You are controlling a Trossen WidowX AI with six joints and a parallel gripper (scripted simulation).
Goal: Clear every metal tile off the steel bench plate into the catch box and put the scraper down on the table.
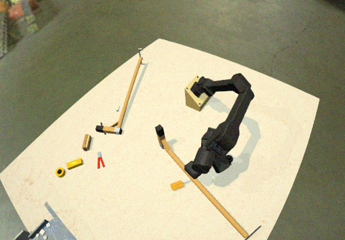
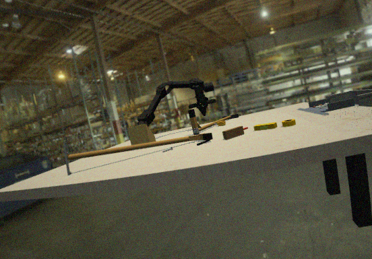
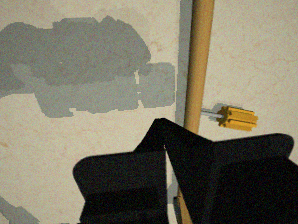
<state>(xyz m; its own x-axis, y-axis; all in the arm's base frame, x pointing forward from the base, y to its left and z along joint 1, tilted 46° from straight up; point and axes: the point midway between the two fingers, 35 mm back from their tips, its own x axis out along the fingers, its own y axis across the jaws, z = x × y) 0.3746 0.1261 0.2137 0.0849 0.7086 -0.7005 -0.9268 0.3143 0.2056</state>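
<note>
The screwdriver is 90 mm ahead of my gripper tip, 80 mm to the right of it and 70 mm below it. From my gripper tip the other things lie so: yellow tape roll (620 mm to the right, 360 mm ahead, 70 mm below); then yellow level (590 mm to the right, 270 mm ahead, 70 mm below); then wooden block (610 mm to the right, 140 mm ahead, 60 mm below).
</note>
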